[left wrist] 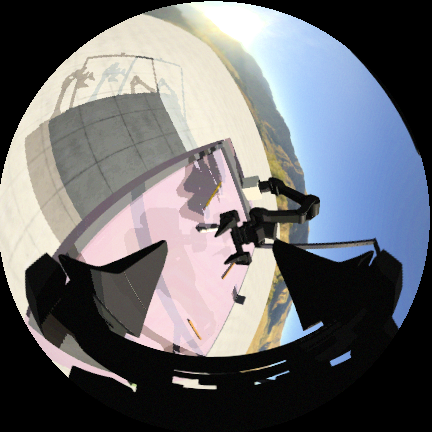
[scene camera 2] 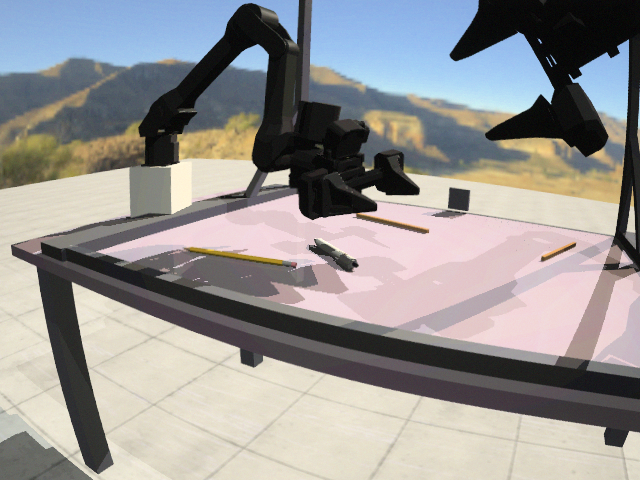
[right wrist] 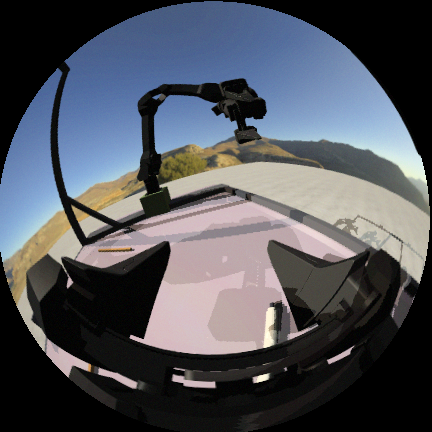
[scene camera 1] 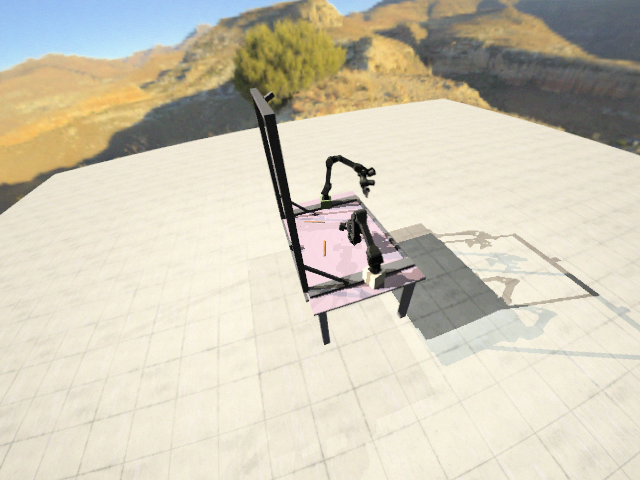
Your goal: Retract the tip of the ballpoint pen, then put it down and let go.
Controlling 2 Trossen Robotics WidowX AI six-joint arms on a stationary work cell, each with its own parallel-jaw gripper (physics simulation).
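Seen in the pictures: left gripper, between the fingertips: [left wrist: 221, 246] [scene camera 2: 469, 95] [right wrist: 257, 120] [scene camera 1: 366, 196]; right gripper, between the fingertips: [left wrist: 219, 250] [scene camera 2: 399, 199] [right wrist: 219, 246]; left arm's base, origin of its link: [right wrist: 153, 191] [scene camera 1: 325, 198]; right arm's base, origin of its link: [left wrist: 259, 186] [scene camera 2: 160, 164] [scene camera 1: 374, 269].
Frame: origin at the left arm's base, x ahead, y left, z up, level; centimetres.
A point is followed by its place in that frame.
A white ballpoint pen [scene camera 2: 334, 252] @(x 50.7, y 20.5, z -7.5 cm) [left wrist: 206, 228] @(x 49.0, y 21.1, z -7.1 cm) [right wrist: 270, 321] @(x 47.7, y 21.0, z -7.2 cm) with a dark end lies flat on the pink table. It is too small to tell whether its tip is out or retracted. My right gripper [scene camera 2: 396, 199] @(x 42.2, y 17.8, z 1.1 cm) [right wrist: 219, 246] @(x 42.2, y 17.8, z 1.1 cm) is open and empty, a little above the table. In the right wrist view the pen lies below the fingers, nearer the right-hand finger, and not between the tips. My left gripper [scene camera 2: 469, 96] @(x 26.2, y 32.0, z 14.4 cm) [left wrist: 221, 246] @(x 26.2, y 32.0, z 14.4 cm) is open and empty, high above the table and far from the pen.
A yellow pencil [scene camera 2: 240, 256] @(x 59.2, y 30.6, z -7.9 cm) [left wrist: 213, 195] @(x 58.7, y 30.1, z -7.8 cm) with a pink eraser lies near the pen. One orange stick [scene camera 1: 324, 248] @(x 59.0, y -5.1, z -7.7 cm) [scene camera 2: 392, 222] @(x 57.4, y -5.0, z -7.9 cm) lies behind the pen in scene camera 2; another orange stick [scene camera 1: 314, 222] @(x 23.8, y -11.9, z -7.7 cm) [scene camera 2: 558, 251] @(x 23.8, y -10.4, z -7.9 cm) [right wrist: 116, 249] @(x 24.4, y -9.5, z -7.9 cm) lies farther away. A small dark block [scene camera 2: 459, 198] @(x 54.2, y -29.6, z -5.0 cm) is at the far edge.
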